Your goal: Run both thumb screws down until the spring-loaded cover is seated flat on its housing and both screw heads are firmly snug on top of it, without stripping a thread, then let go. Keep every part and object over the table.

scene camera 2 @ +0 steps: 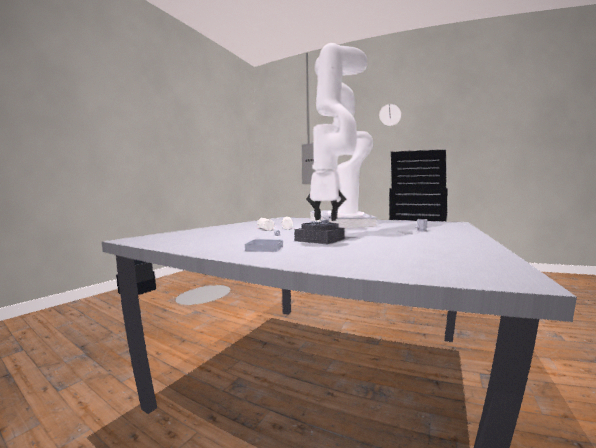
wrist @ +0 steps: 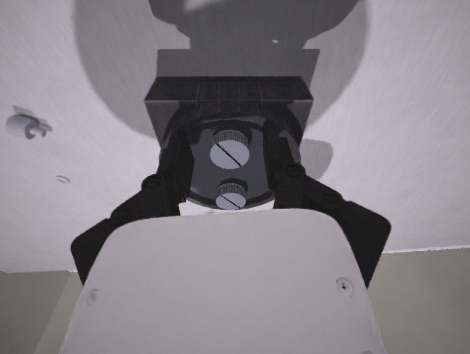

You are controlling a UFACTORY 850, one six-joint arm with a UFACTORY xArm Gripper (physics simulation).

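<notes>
The black housing (scene camera 2: pixel 319 235) (wrist: pixel 228 89) stands on the table. Its dark round cover (wrist: pixel 210 172) lies on top; whether it is fully flat cannot be told. Two grey knurled thumb screws with slotted heads stand on the cover in the wrist view: a larger-looking one (wrist: pixel 230 152) at the middle and a smaller-looking one (wrist: pixel 231 198) nearer the gripper body. My gripper (scene camera 2: pixel 326 218) (wrist: pixel 225 141) is open and empty, pointing down, with one finger on each side of the larger-looking screw and gaps on both sides. The fingertips hide parts of the cover's sides.
A shallow grey tray (scene camera 2: pixel 263 245) stands left of the housing in the scene view. White round pieces (scene camera 2: pixel 265 224) (scene camera 2: pixel 287 223) and a small grey part (scene camera 2: pixel 277 233) lie behind it. A grey cylinder (scene camera 2: pixel 422 225) stands to the right. A grey part with a stub (wrist: pixel 24 126) lies left in the wrist view.
</notes>
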